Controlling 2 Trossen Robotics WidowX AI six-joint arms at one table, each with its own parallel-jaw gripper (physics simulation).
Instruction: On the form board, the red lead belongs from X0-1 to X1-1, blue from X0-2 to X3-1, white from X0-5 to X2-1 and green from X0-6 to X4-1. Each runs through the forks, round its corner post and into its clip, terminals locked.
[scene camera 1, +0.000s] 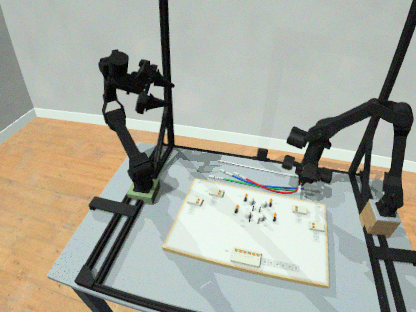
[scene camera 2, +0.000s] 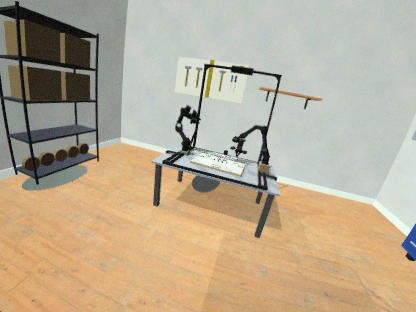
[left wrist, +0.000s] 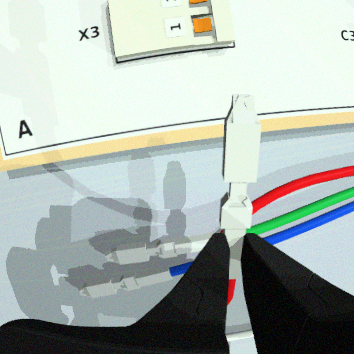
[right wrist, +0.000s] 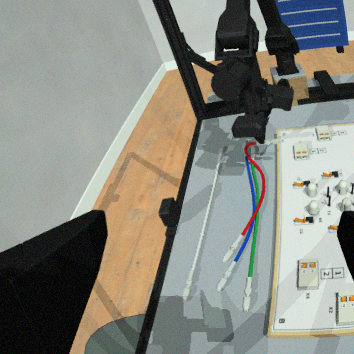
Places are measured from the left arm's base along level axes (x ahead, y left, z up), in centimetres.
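Where they show: left gripper, fingertip midpoint: (scene camera 1: 300, 185) (scene camera 2: 236, 157) (left wrist: 232, 244) (right wrist: 261, 141); right gripper, fingertip midpoint: (scene camera 1: 172, 94) (scene camera 2: 200, 121) (right wrist: 228, 224); left arm's base at its link origin: (scene camera 1: 385, 210) (scene camera 2: 264, 163) (right wrist: 286, 70); right arm's base at its link origin: (scene camera 1: 143, 186) (scene camera 2: 184, 150).
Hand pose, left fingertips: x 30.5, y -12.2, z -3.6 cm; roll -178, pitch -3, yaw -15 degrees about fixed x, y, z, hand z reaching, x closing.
Things, the pixels of their centre, and the offset from my left fingertips. "pt": a spot on its surface instead.
- white terminal at a spot on its surface: (left wrist: 242, 150) pt dx +0.9, dy +3.3, dz +0.6 cm
- block X3 at a spot on its surface: (left wrist: 150, 35) (right wrist: 296, 146) pt dx -1.0, dy +8.1, dz -3.7 cm
- form board at the middle of its body: (scene camera 1: 252, 227) (scene camera 2: 218, 163) dx +17.4, dy +18.2, dz -5.6 cm
- white lead at a spot on its surface: (right wrist: 205, 220) pt dx +16.0, dy -14.0, dz -6.0 cm
- Block X0 at a spot on its surface: (scene camera 1: 246, 256) pt dx +19.0, dy +31.4, dz -3.7 cm
- X2 at a spot on its surface: (right wrist: 346, 307) pt dx +39.5, dy +10.4, dz -3.7 cm
My left gripper (scene camera 1: 301, 184) (left wrist: 232, 244) is shut on a white terminal (left wrist: 242, 150) of the red lead (scene camera 1: 257, 184) (left wrist: 310, 180) (right wrist: 263, 185). The terminal's tip points over the board edge toward block X3 (left wrist: 150, 35) (right wrist: 301, 151), apart from it. The green lead (left wrist: 300, 212) (right wrist: 251, 265) and blue lead (left wrist: 310, 224) (right wrist: 241, 252) lie behind the form board (scene camera 1: 200, 235), their near terminals on the table. The white lead (scene camera 1: 250, 167) (right wrist: 205, 220) lies farther back. My right gripper (scene camera 1: 170, 95) (right wrist: 228, 224) is open and empty, high at the left.
Block X0 (scene camera 1: 246, 256) sits at the board's front edge. Forks and corner posts (right wrist: 312, 189) stand mid-board. Blocks X4 (right wrist: 307, 274) and X2 (right wrist: 346, 307) sit near corner B. A black frame post (scene camera 1: 166, 75) rises beside the right arm.
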